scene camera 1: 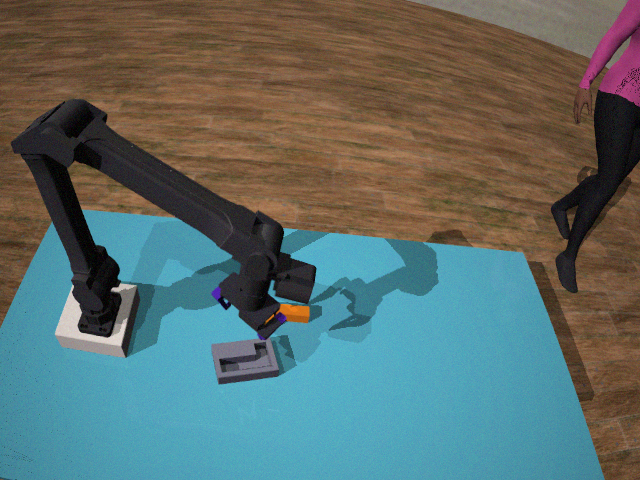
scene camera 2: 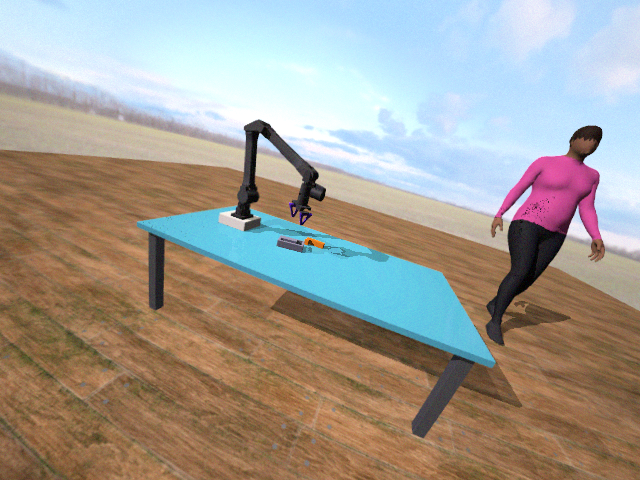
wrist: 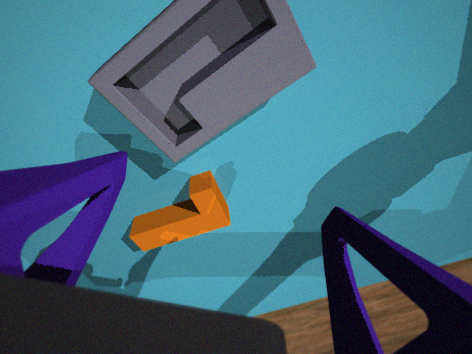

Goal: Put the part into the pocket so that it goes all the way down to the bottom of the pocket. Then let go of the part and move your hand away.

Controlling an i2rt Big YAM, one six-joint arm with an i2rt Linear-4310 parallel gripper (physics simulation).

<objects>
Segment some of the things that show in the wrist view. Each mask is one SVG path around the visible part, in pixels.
My gripper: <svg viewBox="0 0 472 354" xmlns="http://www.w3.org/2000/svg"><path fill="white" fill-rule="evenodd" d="M334 207L321 227L334 353L384 354L356 285L347 251L348 243L427 315L427 330L393 354L472 354L472 285L401 246L344 209ZM0 171L0 354L287 354L283 329L279 325L265 319L75 286L111 214L125 181L127 152L119 151L63 164ZM89 198L69 227L24 271L21 251L29 236Z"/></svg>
An orange L-shaped part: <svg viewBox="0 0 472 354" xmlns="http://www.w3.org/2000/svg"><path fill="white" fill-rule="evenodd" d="M211 170L190 177L189 196L191 199L134 217L129 237L142 251L231 225L229 206Z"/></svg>
</objects>
